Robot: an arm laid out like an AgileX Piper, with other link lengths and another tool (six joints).
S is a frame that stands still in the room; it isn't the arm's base.
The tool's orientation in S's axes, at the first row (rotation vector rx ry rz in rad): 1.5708 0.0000 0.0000
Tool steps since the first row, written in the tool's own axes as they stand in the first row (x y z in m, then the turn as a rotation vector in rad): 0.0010 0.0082 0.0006 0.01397 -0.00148 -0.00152; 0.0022 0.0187 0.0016 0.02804 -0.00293 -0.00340; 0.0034 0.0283 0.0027 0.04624 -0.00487 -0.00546; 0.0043 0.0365 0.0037 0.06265 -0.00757 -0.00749; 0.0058 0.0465 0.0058 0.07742 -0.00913 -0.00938; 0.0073 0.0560 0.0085 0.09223 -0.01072 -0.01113; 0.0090 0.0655 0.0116 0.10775 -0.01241 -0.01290; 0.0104 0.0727 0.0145 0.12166 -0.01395 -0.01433; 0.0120 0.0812 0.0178 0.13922 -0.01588 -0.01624; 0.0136 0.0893 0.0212 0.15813 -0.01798 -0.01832; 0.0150 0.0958 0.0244 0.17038 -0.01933 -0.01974
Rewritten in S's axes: 0.0010 -0.0006 0.0082 0.01397 0.00152 -0.00148; 0.0022 -0.0016 0.0187 0.02804 0.00340 -0.00293; 0.0034 -0.0027 0.0283 0.04624 0.00546 -0.00487; 0.0043 -0.0037 0.0365 0.06265 0.00749 -0.00757; 0.0058 -0.0058 0.0465 0.07742 0.00938 -0.00913; 0.0073 -0.0085 0.0560 0.09223 0.01113 -0.01072; 0.0090 -0.0116 0.0655 0.10775 0.01290 -0.01241; 0.0104 -0.0145 0.0727 0.12166 0.01433 -0.01395; 0.0120 -0.0178 0.0812 0.13922 0.01624 -0.01588; 0.0136 -0.0212 0.0893 0.15813 0.01832 -0.01798; 0.0150 -0.0244 0.0958 0.17038 0.01974 -0.01933
